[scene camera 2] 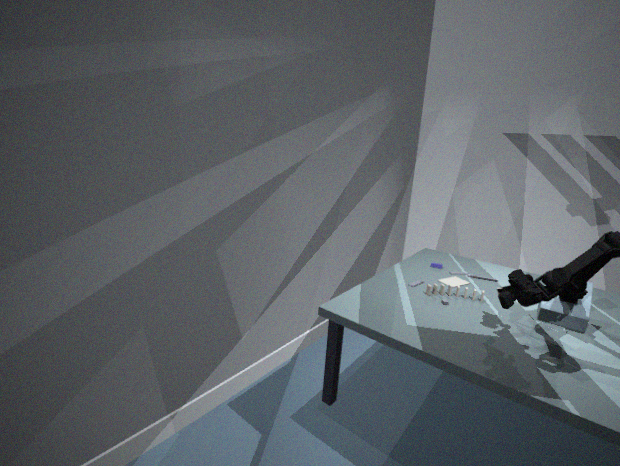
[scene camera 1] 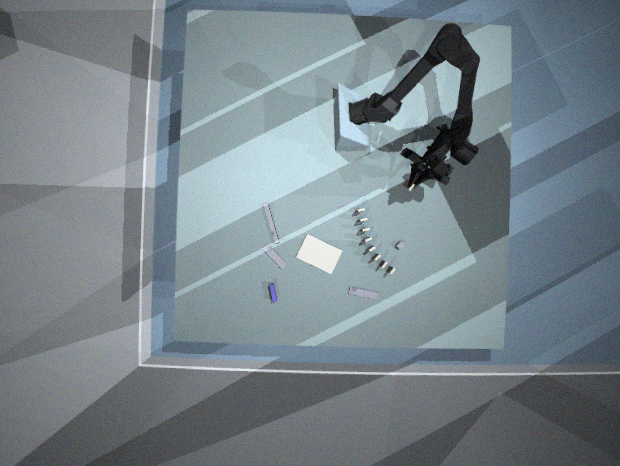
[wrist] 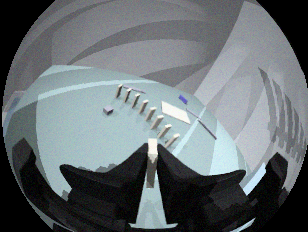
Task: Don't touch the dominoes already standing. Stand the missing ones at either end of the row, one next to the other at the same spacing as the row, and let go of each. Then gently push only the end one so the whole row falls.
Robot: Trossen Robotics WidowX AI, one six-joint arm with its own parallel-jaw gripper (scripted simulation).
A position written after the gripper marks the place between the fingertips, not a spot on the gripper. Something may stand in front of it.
Observation:
The gripper (scene camera 1: 409, 188) holds a domino. Also in view: a card (scene camera 1: 313, 251).
The gripper is seen too in scene camera 2 (scene camera 2: 498, 289) and in the wrist view (wrist: 152, 147).

